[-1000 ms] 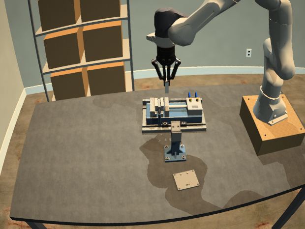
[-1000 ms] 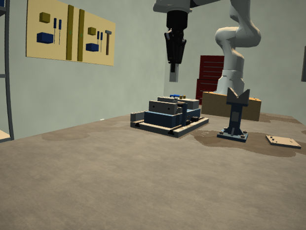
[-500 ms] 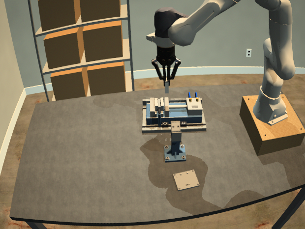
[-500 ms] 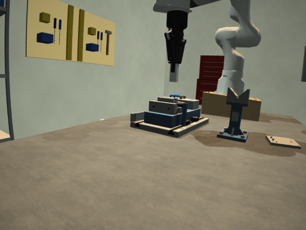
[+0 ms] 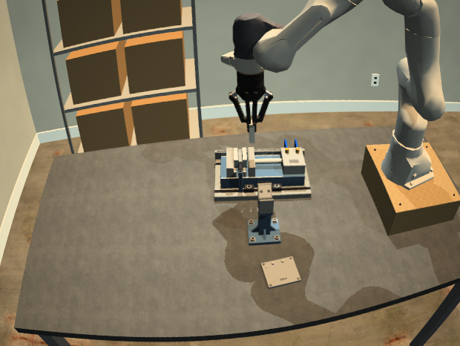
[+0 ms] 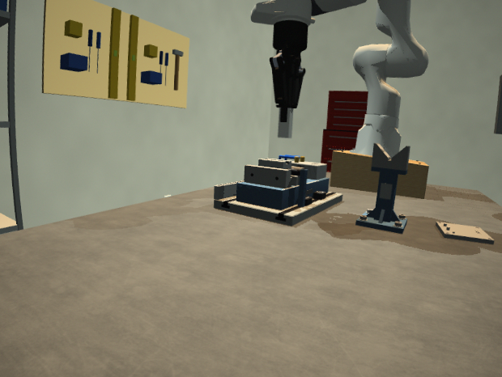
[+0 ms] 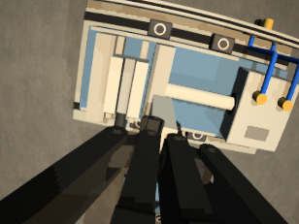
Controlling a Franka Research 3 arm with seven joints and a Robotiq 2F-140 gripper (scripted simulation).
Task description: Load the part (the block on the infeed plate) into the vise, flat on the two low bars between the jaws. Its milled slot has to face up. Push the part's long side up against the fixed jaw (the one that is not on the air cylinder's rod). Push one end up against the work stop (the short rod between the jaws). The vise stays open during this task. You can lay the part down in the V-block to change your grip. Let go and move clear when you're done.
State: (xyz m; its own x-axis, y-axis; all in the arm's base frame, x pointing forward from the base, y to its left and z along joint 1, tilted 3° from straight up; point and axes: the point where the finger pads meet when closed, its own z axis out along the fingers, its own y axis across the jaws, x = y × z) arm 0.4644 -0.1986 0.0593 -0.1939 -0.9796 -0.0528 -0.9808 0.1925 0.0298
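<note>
My hand is 90 mm above the part, 40 mm short of it and 10 mm to the left of it. Round my hand: moving jaw (110 mm below); then work stop rod (100 mm below, 40 mm to the left, 40 mm ahead); then cylinder rod (110 mm below, 50 mm behind, 10 mm to the left).
</note>
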